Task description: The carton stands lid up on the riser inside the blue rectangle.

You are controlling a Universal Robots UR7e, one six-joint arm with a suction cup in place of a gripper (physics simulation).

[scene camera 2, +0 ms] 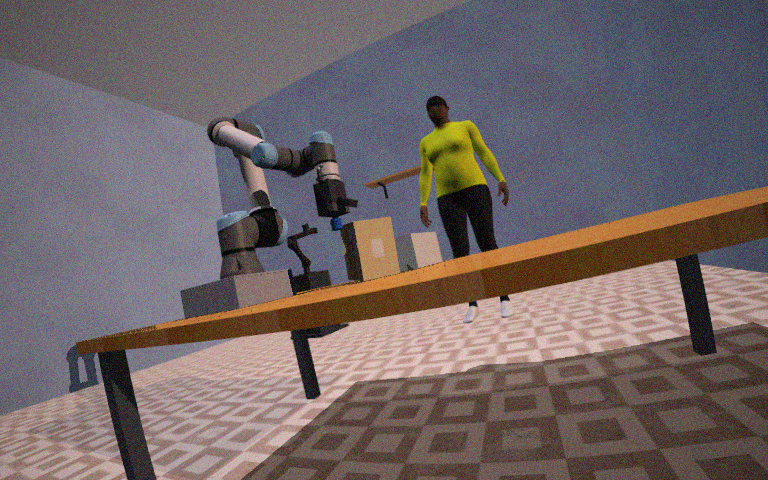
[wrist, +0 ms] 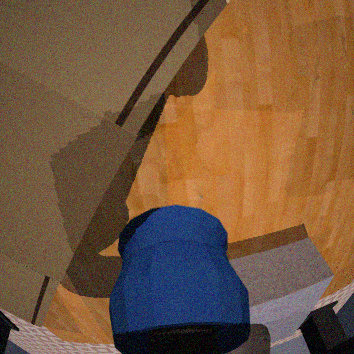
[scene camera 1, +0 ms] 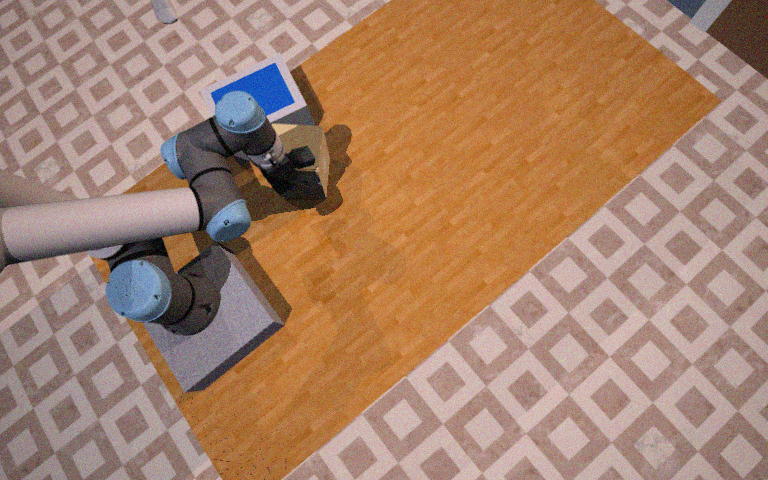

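Pixels of known places: hand at its tool point: (scene camera 2: 337,229) (wrist: 172,250); arm's base at its link origin: (scene camera 2: 243,278) (scene camera 1: 189,304).
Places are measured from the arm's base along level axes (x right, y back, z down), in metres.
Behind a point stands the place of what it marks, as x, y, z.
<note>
The tan carton (scene camera 1: 306,135) @[-0.199, -0.457, -0.087] (scene camera 2: 370,249) @[-0.134, -0.450, 0.004] (wrist: 45,60) stands on the wooden table, close beside the riser and off it. A pale label shows on one side in scene camera 2; I cannot tell whether its lid is up. The white riser (scene camera 1: 288,80) @[-0.420, -0.495, -0.027] (scene camera 2: 425,249) @[-0.401, -0.508, 0.035] bears the blue rectangle (scene camera 1: 275,87) @[-0.419, -0.454, -0.028] on its top, partly hidden by the arm. My gripper's blue suction cup (scene camera 2: 336,224) (wrist: 175,225) points down at about the height of the carton's top, beside its edge. In the wrist view, table shows past the cup's tip, and the cup holds nothing. The arm hides the cup in scene camera 1.
The arm's grey base block (scene camera 1: 243,322) @[0.109, -0.101, 0.000] (scene camera 2: 265,289) @[0.031, -0.148, 0.054] (wrist: 280,270) @[0.065, -0.154, 0.045] stands on the wooden table (scene camera 1: 481,169) @[0.045, -0.834, 0.092] (scene camera 2: 566,249) @[0.304, -0.967, 0.092]. A black jointed device (scene camera 2: 308,279) stands behind the table's edge. A person in a yellow top (scene camera 2: 453,158) stands beyond the table.
</note>
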